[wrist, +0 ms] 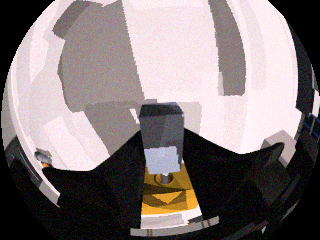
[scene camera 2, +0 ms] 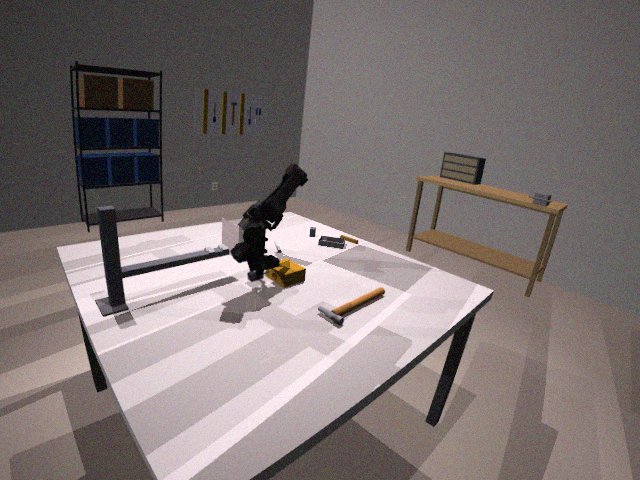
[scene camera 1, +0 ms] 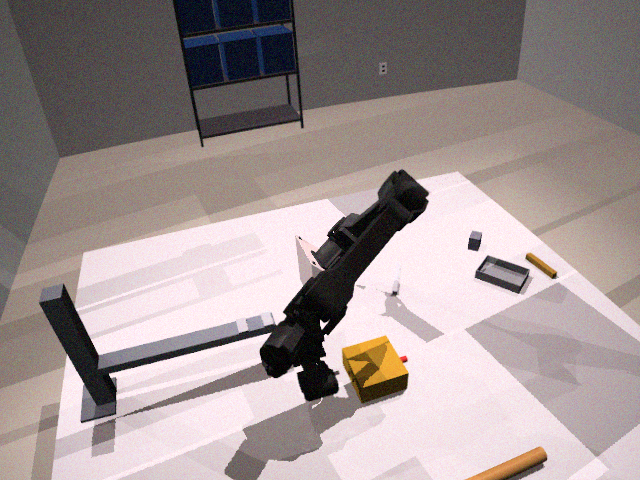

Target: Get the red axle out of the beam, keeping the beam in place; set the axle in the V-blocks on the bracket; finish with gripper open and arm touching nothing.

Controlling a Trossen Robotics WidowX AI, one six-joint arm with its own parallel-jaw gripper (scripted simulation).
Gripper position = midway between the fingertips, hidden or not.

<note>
The gripper (scene camera 1: 311,383) holds a grey block (wrist: 161,124). Also in view: a yellow beam (scene camera 1: 374,368) and a grey tray (scene camera 1: 496,271).
The yellow beam is seen too in the wrist view (wrist: 177,196) and in scene camera 2 (scene camera 2: 288,273). The gripper also shows in the wrist view (wrist: 161,132) and in scene camera 2 (scene camera 2: 255,277).
</note>
